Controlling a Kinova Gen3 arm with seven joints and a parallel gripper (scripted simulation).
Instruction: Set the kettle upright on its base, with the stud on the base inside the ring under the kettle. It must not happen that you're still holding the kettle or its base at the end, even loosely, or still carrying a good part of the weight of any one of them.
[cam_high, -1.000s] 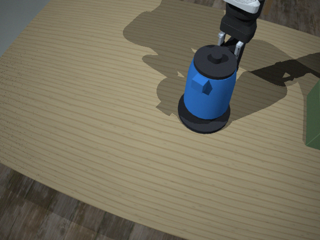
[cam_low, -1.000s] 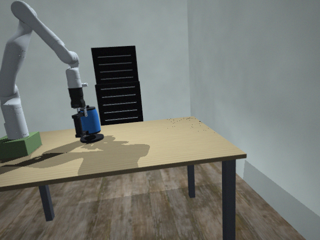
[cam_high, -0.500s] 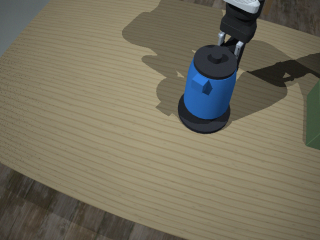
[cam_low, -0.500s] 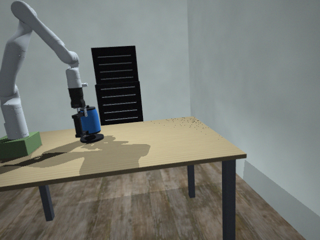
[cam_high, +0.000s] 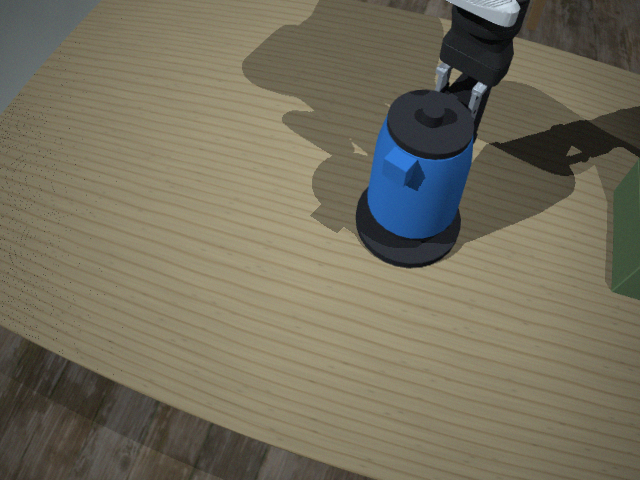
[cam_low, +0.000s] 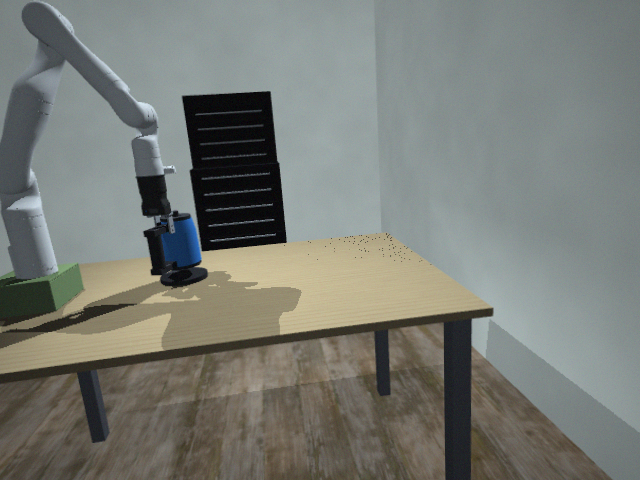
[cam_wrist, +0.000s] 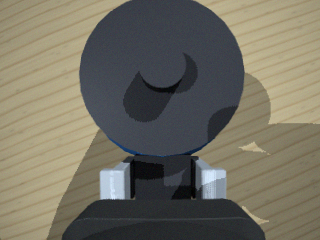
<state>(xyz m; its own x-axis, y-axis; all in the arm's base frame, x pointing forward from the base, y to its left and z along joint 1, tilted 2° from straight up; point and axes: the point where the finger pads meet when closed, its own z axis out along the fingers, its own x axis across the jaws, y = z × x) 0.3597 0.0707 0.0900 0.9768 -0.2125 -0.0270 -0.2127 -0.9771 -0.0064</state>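
Now: hand 5 cm above the blue kettle, 3 cm to the right of it and 1 cm short of it. Also, from my hand: black round base 18 cm below, 6 cm to the left, 1 cm ahead.
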